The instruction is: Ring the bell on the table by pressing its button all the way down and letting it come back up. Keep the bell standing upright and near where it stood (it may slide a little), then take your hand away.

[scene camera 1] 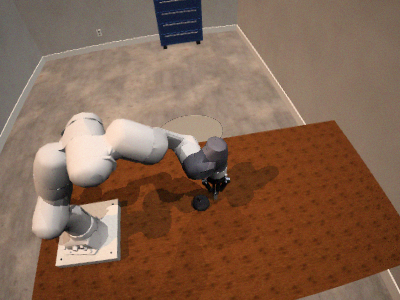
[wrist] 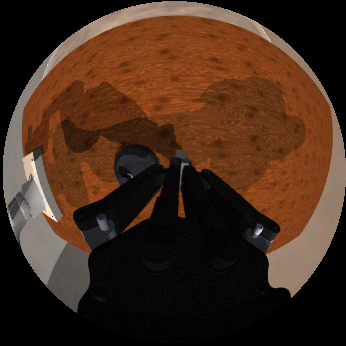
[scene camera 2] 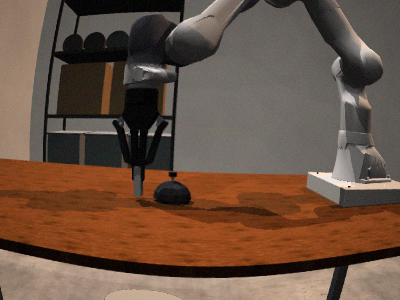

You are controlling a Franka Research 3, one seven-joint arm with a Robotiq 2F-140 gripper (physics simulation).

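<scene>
A dark domed bell (scene camera 1: pixel 201 202) (scene camera 2: pixel 172 192) (wrist: pixel 134 162) stands upright on the wooden table (scene camera 1: pixel 300 200) (scene camera 2: pixel 100 225) (wrist: pixel 175 60). Its small button (scene camera 2: pixel 172 175) stands up above the dome in the second scene view. My gripper (scene camera 1: pixel 216 196) (scene camera 2: pixel 138 192) (wrist: pixel 179 157) is shut with nothing between its fingers and points straight down. Its fingertips are beside the bell, low over the table and below the height of the button. In the second scene view they are left of the bell with a small gap. In the wrist view a finger linkage partly hides the bell.
The arm's white base plate (scene camera 1: pixel 112 240) (scene camera 2: pixel 320 185) (wrist: pixel 47 192) stands on the table, on the bell's side of the gripper. A shelf rack (scene camera 2: pixel 50 100) with boxes stands behind the table. A blue drawer cabinet (scene camera 1: pixel 179 22) stands on the floor by the wall.
</scene>
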